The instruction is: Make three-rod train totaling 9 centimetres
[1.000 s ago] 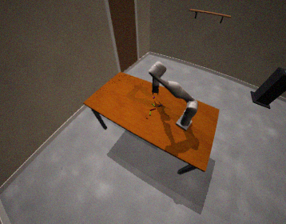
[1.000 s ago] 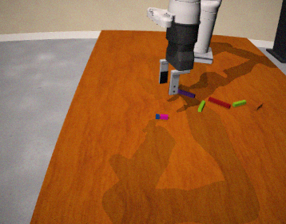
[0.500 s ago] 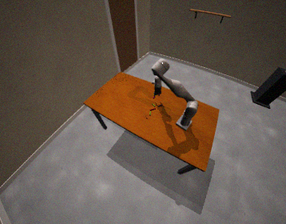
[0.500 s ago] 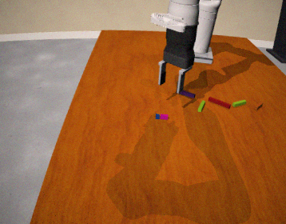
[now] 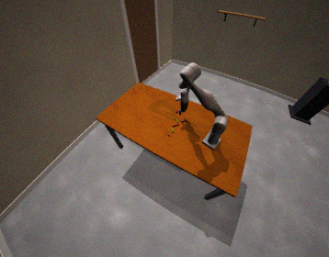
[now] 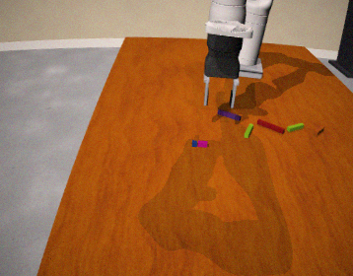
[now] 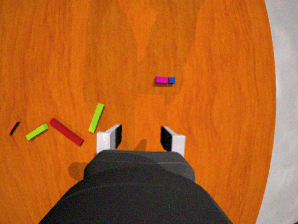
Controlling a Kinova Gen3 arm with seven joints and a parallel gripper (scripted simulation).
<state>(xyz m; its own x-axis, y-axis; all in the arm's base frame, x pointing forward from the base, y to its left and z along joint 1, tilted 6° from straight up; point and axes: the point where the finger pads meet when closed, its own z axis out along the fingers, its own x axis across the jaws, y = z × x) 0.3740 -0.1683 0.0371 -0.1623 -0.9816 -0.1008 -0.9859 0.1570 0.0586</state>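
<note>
Now: the purple rod 70 mm below my hand, 50 mm behind it and 40 mm to the left of it. Also, from my hand: blue rod (70 mm below, 70 mm ahead, 60 mm to the right); then red rod (130 mm to the left, 70 mm below); then magenta rod (70 mm below, 70 mm ahead, 40 mm to the right).
</note>
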